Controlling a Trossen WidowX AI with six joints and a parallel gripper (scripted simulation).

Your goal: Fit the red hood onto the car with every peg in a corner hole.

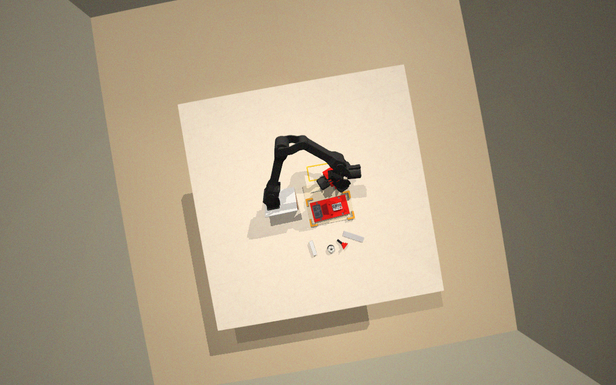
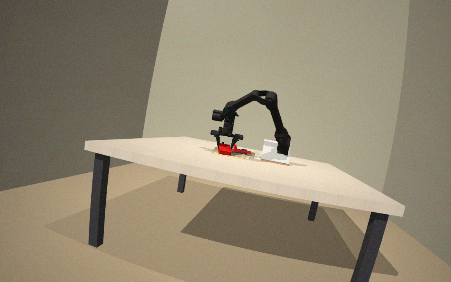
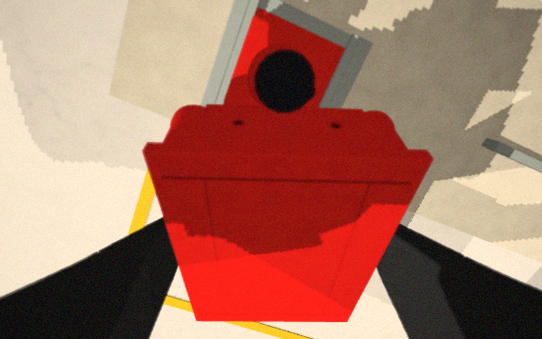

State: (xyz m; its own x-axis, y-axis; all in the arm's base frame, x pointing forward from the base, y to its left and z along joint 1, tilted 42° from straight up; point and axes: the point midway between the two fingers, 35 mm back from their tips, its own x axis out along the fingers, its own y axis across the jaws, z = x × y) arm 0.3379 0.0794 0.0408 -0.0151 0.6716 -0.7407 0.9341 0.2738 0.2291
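Right now my gripper tip is 1 cm past the engine block and 16 cm to the left of it. Round my gripper tip: red hood 1 cm to the left; white bar 18 cm behind, 36 cm to the right, 2 cm below; grey bar 5 cm ahead, 35 cm to the right, 2 cm below.
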